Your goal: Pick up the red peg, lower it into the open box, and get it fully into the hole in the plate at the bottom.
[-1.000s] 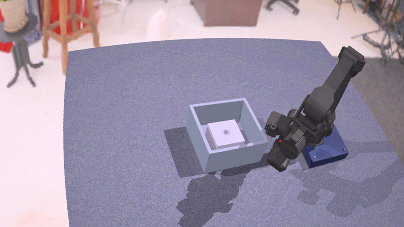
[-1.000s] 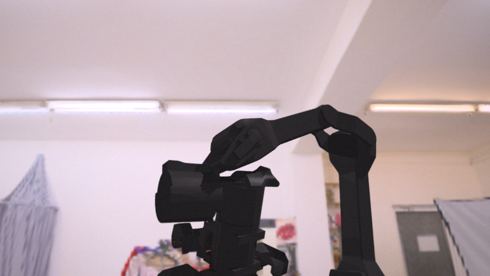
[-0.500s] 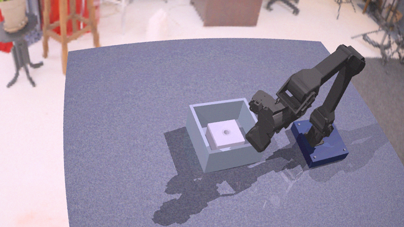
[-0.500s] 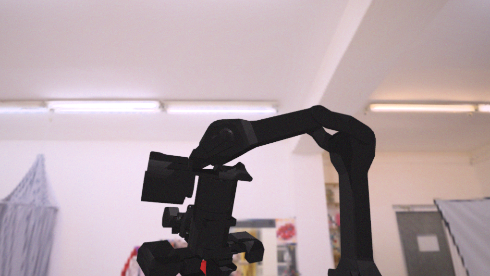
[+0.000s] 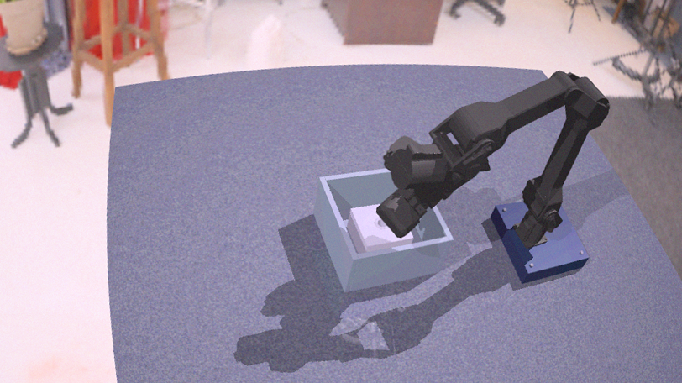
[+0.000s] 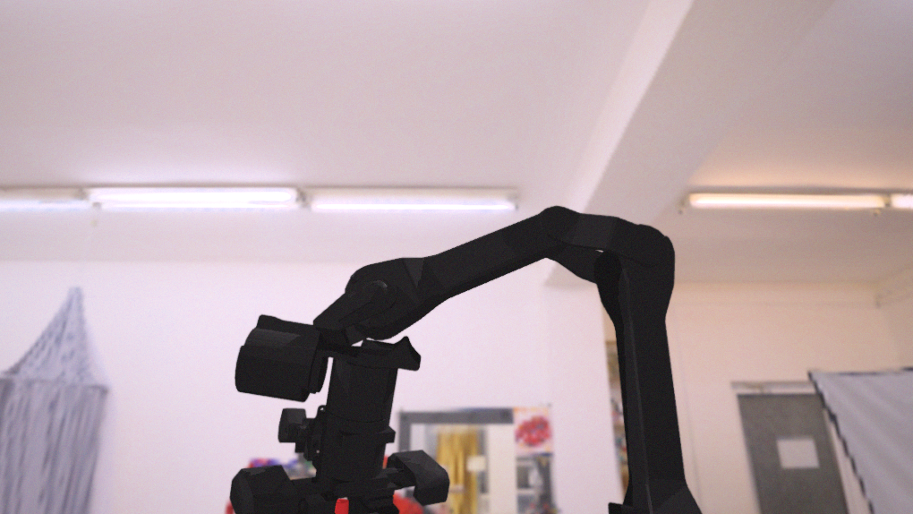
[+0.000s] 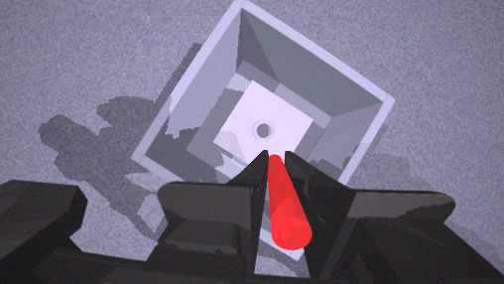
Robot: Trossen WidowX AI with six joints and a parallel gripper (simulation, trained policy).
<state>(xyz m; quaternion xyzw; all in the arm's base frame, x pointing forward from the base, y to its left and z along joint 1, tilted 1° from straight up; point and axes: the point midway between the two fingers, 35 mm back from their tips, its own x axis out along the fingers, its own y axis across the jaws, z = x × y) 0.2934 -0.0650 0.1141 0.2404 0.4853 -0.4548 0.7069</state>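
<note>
My gripper tip is 2 cm below the red peg and 1 cm to the right of it. Also, from my gripper tip: plate 7 cm below, 2 cm to the right, 1 cm ahead; box 9 cm below, 2 cm to the right, 1 cm ahead.
</note>
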